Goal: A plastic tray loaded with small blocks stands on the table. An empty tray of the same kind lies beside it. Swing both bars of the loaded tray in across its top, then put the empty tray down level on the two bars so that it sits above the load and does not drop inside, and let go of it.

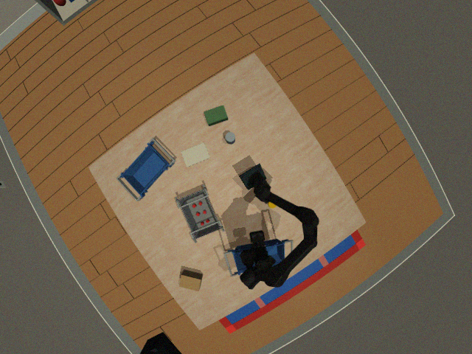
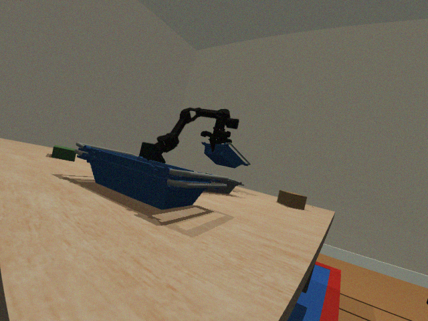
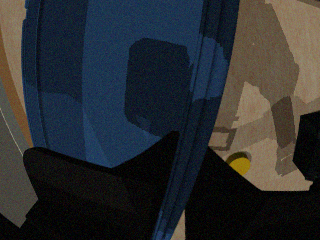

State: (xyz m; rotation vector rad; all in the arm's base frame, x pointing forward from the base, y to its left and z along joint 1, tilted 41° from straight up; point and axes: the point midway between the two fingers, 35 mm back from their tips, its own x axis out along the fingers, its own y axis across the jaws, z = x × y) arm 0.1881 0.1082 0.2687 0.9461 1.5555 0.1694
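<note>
Now: gripper tip 40 mm short of the blue tray and 60 mm to the right of it. Also, from my gripper tip: brown box (480 mm ahead, 150 mm below); then grey cylinder (230 mm behind, 510 mm to the right, 150 mm below); then yellow disc (190 mm behind, 70 mm to the right, 170 mm below).
</note>
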